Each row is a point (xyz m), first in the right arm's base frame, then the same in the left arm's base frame.
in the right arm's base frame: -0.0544 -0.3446 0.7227
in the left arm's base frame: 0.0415 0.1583 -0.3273
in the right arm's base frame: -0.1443 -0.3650 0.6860
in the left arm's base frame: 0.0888 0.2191 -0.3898
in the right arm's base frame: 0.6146 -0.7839 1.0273
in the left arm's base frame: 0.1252 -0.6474 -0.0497
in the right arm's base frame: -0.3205 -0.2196 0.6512
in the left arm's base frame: 0.0153 0.4204 -0.4761
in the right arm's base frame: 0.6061 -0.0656 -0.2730
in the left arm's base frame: 0.3901 0.5561 0.7799
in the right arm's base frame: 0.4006 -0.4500 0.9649
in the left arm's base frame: -0.0728 -0.3017 -0.0989
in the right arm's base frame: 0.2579 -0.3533 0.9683
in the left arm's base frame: -0.1360 -0.1698 -0.1902
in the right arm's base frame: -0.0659 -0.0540 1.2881
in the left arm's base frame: -0.5374 -0.0156 -0.5246
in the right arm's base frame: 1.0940 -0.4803 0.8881
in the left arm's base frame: -0.0668 -0.6572 0.5020
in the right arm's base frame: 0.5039 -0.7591 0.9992
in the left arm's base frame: 0.1343 -0.5548 -0.1203
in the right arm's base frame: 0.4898 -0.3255 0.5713
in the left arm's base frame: 0.0704 -0.0409 0.2009
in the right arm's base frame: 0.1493 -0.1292 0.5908
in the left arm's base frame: -0.0610 0.2474 -0.0325
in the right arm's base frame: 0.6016 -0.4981 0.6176
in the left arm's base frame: 0.1638 -0.2289 0.2205
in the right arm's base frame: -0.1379 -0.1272 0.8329
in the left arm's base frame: -0.1877 0.2605 -0.3859
